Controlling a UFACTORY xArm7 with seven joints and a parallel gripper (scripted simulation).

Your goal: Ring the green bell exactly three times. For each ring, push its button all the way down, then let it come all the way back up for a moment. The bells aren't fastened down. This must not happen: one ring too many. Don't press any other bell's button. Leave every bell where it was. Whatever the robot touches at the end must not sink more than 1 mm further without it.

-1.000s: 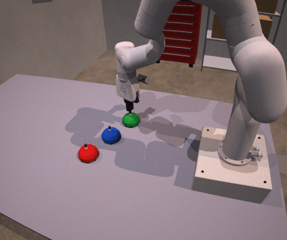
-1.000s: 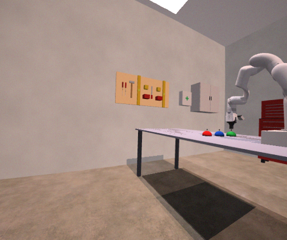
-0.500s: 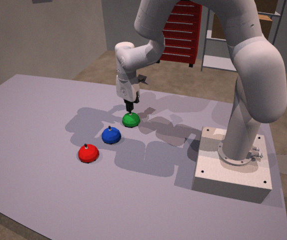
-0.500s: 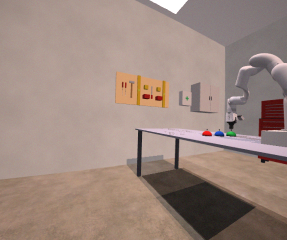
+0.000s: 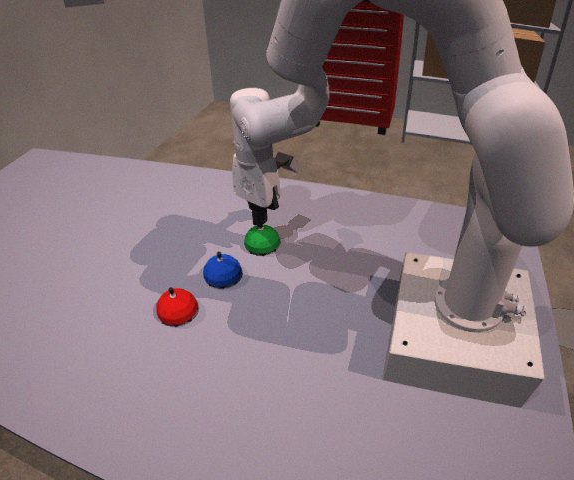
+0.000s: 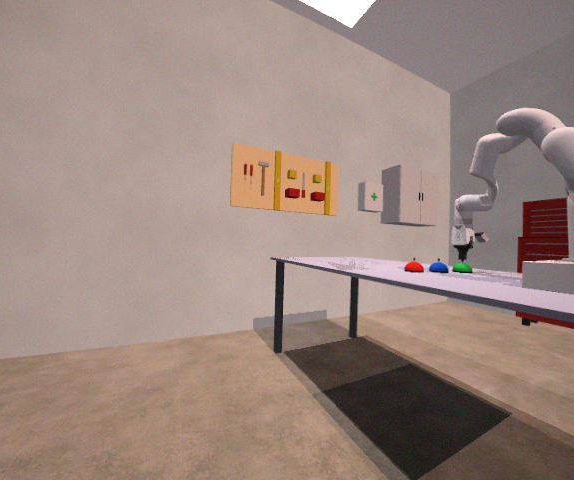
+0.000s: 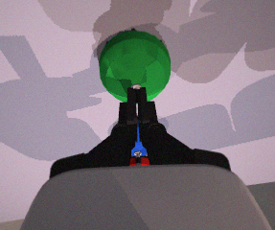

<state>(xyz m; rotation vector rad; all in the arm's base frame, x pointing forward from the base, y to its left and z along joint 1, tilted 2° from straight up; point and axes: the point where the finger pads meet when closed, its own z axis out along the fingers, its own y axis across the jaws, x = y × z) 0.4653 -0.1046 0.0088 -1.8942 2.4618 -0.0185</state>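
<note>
My gripper is now 40 mm above the green bell. The rest, counted from my hand: red bell 250 mm to the left, 70 mm ahead, 40 mm below; blue bell 130 mm to the left, 40 mm below, 30 mm ahead.
</note>
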